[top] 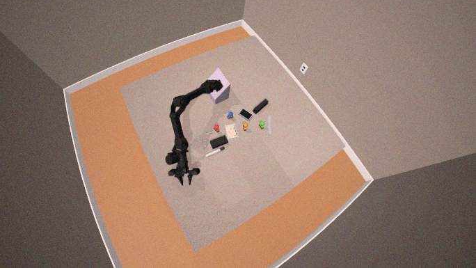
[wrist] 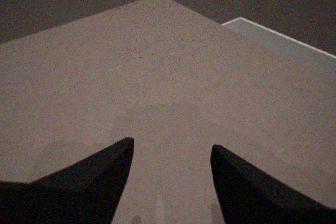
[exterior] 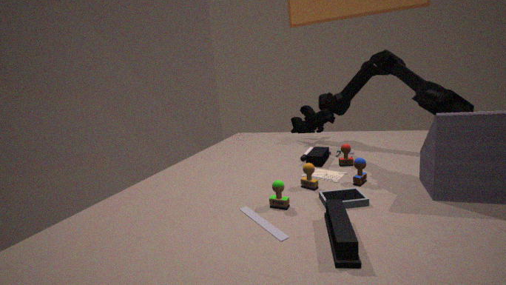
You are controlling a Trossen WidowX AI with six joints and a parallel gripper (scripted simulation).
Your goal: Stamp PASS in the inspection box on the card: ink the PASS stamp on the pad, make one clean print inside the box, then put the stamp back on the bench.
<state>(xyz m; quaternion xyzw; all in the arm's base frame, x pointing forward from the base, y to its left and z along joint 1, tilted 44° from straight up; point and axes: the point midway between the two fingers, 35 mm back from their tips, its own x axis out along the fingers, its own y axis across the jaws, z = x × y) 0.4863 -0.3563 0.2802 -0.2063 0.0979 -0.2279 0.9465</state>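
Right now the green stamp is 15 cm behind my gripper tip, 63 cm to the left of it and 1 cm below it. Round my gripper tip: black box: 17 cm behind, 31 cm to the left, 1 cm below; red stamp: 26 cm behind, 33 cm to the left, 1 cm below; marker: 12 cm behind, 28 cm to the left, 2 cm below.
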